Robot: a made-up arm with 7 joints. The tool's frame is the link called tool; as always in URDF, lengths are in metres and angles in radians. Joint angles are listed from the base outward.
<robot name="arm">
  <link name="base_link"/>
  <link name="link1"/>
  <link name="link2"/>
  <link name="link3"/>
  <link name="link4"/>
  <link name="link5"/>
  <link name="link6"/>
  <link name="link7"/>
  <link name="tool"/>
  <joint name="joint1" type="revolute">
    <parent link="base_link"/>
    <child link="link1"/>
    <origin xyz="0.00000 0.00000 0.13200"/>
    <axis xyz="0 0 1"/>
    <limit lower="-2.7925" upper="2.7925"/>
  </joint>
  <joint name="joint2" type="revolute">
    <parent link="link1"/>
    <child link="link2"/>
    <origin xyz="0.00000 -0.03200 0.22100" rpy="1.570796 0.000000 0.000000"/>
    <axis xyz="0 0 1"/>
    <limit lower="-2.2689" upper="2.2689"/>
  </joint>
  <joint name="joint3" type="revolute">
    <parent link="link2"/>
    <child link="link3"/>
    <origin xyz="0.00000 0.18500 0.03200" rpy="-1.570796 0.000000 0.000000"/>
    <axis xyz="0 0 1"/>
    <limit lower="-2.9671" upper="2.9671"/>
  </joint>
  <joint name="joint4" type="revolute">
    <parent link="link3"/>
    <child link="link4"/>
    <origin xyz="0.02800 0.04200 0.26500" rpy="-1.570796 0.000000 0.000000"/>
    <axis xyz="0 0 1"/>
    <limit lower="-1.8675" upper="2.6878"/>
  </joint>
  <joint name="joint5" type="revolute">
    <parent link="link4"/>
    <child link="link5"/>
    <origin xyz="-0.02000 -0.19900 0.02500" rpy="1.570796 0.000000 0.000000"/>
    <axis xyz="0 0 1"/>
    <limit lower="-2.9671" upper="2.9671"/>
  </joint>
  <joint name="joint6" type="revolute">
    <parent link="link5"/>
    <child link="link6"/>
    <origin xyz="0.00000 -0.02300 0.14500" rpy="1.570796 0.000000 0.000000"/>
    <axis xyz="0 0 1"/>
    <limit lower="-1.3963" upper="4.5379"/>
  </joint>
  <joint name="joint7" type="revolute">
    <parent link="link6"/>
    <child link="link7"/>
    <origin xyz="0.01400 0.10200 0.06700" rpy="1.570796 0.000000 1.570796"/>
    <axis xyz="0 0 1"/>
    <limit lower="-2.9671" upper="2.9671"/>
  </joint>
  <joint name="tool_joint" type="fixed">
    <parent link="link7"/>
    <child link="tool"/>
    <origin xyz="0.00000 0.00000 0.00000"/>
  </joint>
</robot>
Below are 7 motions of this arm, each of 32 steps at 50 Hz.
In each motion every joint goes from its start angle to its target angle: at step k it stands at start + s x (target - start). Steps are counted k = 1, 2, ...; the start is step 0. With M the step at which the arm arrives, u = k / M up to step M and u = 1 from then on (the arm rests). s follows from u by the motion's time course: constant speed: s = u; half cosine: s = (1 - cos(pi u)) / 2; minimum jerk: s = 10 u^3 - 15 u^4 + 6 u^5.
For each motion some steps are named. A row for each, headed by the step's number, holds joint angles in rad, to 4 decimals.
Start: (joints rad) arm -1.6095 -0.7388 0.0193 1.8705 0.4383 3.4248 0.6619
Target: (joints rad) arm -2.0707 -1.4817 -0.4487 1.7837 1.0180 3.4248 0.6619
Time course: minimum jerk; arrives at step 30
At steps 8, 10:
8: -1.6657 -0.8293 -0.0377 1.8599 0.5089 3.4248 0.6619
10: -1.7063 -0.8947 -0.0789 1.8523 0.5600 3.4248 0.6619

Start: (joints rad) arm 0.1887 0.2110 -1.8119 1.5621 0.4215 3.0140 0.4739
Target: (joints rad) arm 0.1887 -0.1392 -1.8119 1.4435 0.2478 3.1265 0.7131
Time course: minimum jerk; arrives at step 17
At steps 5, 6, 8, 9, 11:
5: 0.1887 0.1566 -1.8119 1.5437 0.3945 3.0315 0.5111
6: 0.1887 0.1270 -1.8119 1.5337 0.3799 3.0410 0.5312
8: 0.1887 0.0552 -1.8119 1.5093 0.3442 3.0641 0.5803
9: 0.1887 0.0166 -1.8119 1.4963 0.3251 3.0764 0.6067
11: 0.1887 -0.0552 -1.8119 1.4719 0.2894 3.0995 0.6558

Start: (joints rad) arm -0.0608 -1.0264 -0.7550 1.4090 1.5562 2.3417 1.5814
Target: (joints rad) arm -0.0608 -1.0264 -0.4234 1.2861 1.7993 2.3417 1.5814
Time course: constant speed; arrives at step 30
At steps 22, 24, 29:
22: -0.0608 -1.0264 -0.5118 1.3189 1.7345 2.3417 1.5814
24: -0.0608 -1.0264 -0.4897 1.3107 1.7507 2.3417 1.5814
29: -0.0608 -1.0264 -0.4345 1.2902 1.7912 2.3417 1.5814

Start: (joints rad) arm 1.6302 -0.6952 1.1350 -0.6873 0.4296 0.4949 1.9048
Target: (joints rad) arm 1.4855 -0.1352 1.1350 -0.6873 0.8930 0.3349 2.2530
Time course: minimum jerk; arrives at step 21
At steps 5, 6, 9, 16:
5: 1.6170 -0.6440 1.1350 -0.6873 0.4719 0.4803 1.9366
6: 1.6093 -0.6142 1.1350 -0.6873 0.4967 0.4717 1.9552
9: 1.5770 -0.4892 1.1350 -0.6873 0.6001 0.4360 2.0329
16: 1.4987 -0.1864 1.1350 -0.6873 0.8507 0.3495 2.2212

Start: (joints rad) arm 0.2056 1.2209 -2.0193 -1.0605 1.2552 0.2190 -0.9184
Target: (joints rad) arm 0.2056 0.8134 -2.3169 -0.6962 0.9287 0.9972 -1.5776
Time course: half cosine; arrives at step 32
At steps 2, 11, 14, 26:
2: 0.2056 1.2170 -2.0222 -1.0570 1.2521 0.2265 -0.9247
11: 0.2056 1.1132 -2.0980 -0.9642 1.1689 0.4247 -1.0926
14: 0.2056 1.0569 -2.1391 -0.9139 1.1238 0.5322 -1.1837
26: 0.2056 0.8477 -2.2918 -0.7269 0.9562 0.9316 -1.5221

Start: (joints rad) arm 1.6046 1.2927 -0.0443 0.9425 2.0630 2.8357 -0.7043
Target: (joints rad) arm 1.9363 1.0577 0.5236 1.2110 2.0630 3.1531 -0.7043
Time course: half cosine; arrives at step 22
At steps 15, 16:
15: 1.8601 1.1117 0.3932 1.1493 2.0630 3.0802 -0.7043
16: 1.8791 1.0983 0.4256 1.1647 2.0630 3.0983 -0.7043

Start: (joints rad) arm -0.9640 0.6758 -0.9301 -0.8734 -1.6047 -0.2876 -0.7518
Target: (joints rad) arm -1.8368 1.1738 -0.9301 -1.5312 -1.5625 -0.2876 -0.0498
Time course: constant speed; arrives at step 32
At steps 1, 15, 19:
1: -0.9913 0.6914 -0.9301 -0.8940 -1.6034 -0.2876 -0.7299
15: -1.3731 0.9092 -0.9301 -1.1817 -1.5849 -0.2876 -0.4227
19: -1.4822 0.9715 -0.9301 -1.2640 -1.5796 -0.2876 -0.3350

